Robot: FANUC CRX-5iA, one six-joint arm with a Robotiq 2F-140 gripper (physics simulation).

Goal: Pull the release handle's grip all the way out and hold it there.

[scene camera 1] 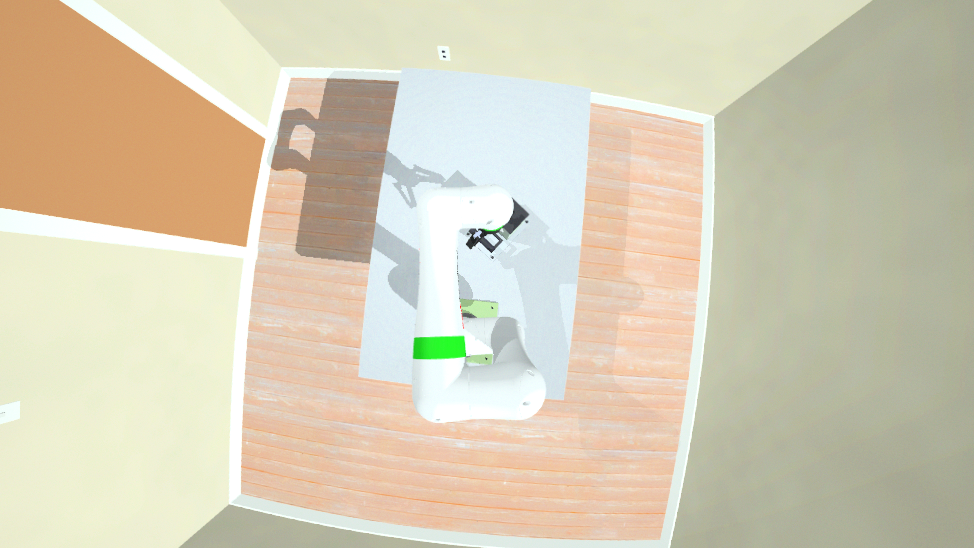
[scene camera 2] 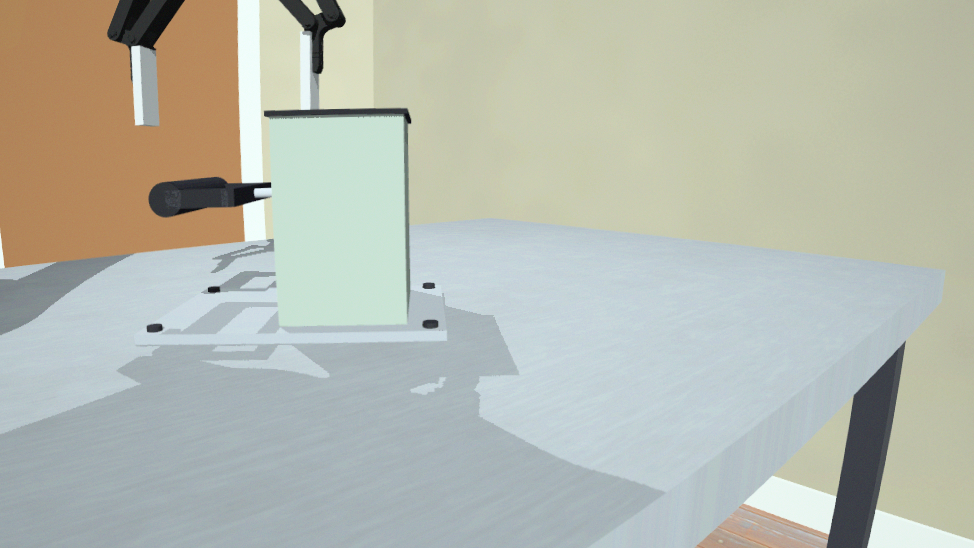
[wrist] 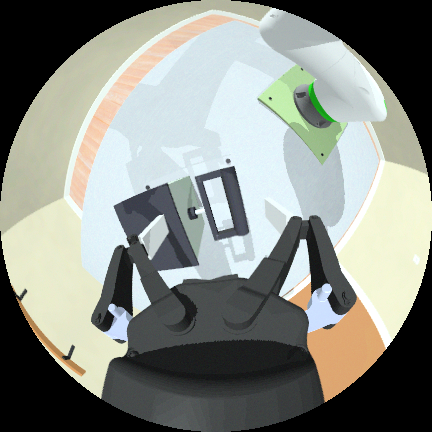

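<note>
The release handle's black grip (scene camera 2: 165, 199) (wrist: 239, 200) is the outer bar of a rectangular frame. A thin white rod (scene camera 2: 262, 192) (wrist: 199, 211) joins it to the pale green housing (scene camera 2: 340, 218) (wrist: 185, 200), which has a dark top. A short length of rod shows. My gripper (scene camera 2: 227, 112) (wrist: 214, 215) is wide open and empty, above the grip. In the wrist view its left pad overlaps the housing's top and its right pad lies beyond the grip. In scene camera 2 one fingertip hangs above the grip's height; the other's lower end is hidden behind the housing.
The housing stands on a pale baseplate (scene camera 2: 435, 308) with dark bolts, on the grey table (scene camera 1: 510, 122) (scene camera 2: 613, 306). My arm's base sits on a green plate (scene camera 1: 480, 308) (wrist: 285, 95) on the same table. The upper arm (scene camera 1: 439, 272) covers part of the table in scene camera 1.
</note>
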